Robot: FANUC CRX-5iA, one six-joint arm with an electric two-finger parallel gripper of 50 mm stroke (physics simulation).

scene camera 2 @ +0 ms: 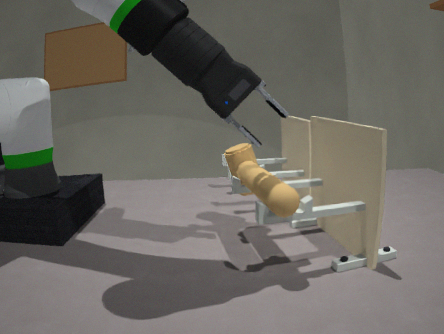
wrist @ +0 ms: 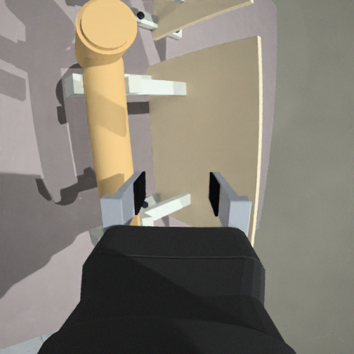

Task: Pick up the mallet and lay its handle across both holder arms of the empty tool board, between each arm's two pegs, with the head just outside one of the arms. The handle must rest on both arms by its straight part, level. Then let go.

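Places are measured from the arm's base along level axes (x ahead, y left, z up), in millimetres.
Where they show: gripper, between the fingertips: (scene camera 2: 272, 130); arm's base, origin of its link: (scene camera 2: 32, 190).
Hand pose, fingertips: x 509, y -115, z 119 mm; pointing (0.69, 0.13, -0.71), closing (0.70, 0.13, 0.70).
Note:
Things, the pixels of their top centre, and the offset from my fingertips.
- mallet, centre of its top: (scene camera 2: 260, 152) 18 mm left, 19 mm back, 34 mm down
- head, centre of its top: (scene camera 2: 243, 145) 123 mm left, 47 mm back, 37 mm down
The mallet (scene camera 2: 261, 184) (wrist: 107, 120) lies across both holder arms of the near tool board (scene camera 2: 350, 175) (wrist: 210, 115). Its handle passes between the two pegs of the far arm (scene camera 2: 311, 183) (wrist: 165, 88). At the near arm (scene camera 2: 340, 209) (wrist: 172, 204) the handle's rounded end sits between the pegs in the scene view; the gripper partly hides this in the wrist view. The head (scene camera 2: 240, 156) (wrist: 108, 30) is just outside the far arm. The handle looks about level. My gripper (scene camera 2: 274, 131) (wrist: 177, 184) is open and empty, tilted, above the arms and beside the handle on the board's side.
A second board (scene camera 2: 295, 142) (wrist: 182, 15) with its own holder arms stands behind the near one. The near board's foot (scene camera 2: 365, 259) has dark bolts. The robot's black base block (scene camera 2: 82, 200) is at the left. A brown panel (scene camera 2: 85, 57) hangs on the back wall.

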